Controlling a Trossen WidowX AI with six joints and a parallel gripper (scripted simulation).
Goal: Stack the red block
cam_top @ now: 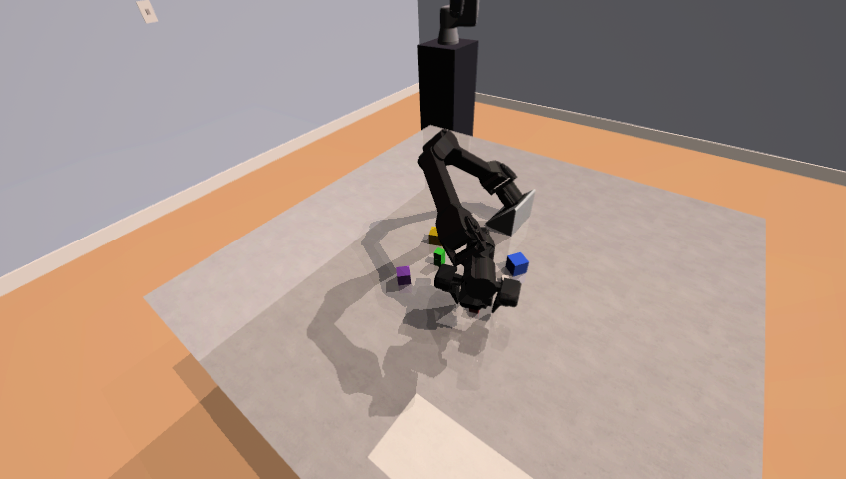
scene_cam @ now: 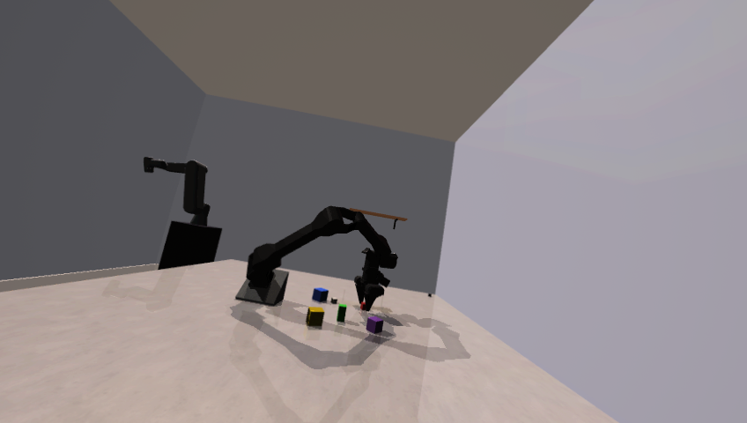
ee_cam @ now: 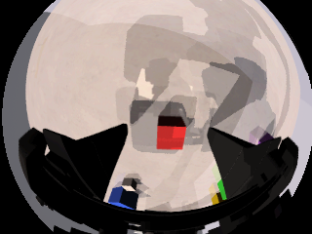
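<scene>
The red block is right at my gripper tip. Round my gripper tip: blue cube (18 cm behind, 2 cm to the left, 1 cm above); white cube (12 cm behind, 2 cm to the left); purple cube (20 cm to the right, 2 cm ahead, 1 cm above).
</scene>
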